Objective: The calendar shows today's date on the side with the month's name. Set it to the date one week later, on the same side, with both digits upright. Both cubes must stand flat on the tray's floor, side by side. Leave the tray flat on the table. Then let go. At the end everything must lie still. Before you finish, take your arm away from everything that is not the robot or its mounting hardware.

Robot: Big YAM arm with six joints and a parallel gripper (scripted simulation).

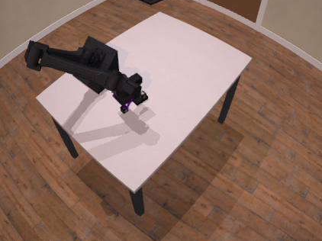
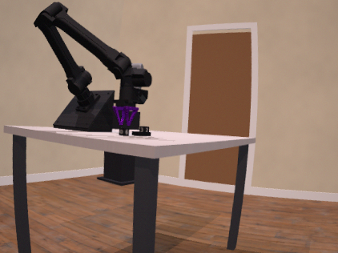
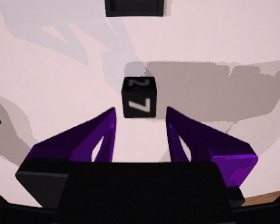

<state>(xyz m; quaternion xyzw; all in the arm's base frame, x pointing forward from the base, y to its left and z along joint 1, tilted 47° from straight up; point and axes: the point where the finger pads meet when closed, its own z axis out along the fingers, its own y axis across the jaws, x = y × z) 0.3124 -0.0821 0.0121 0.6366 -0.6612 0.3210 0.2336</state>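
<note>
Right now the black date cube is 30 mm below my hand. From my hand the other things lie so: black tray (110 mm to the left, 40 mm below).
</note>
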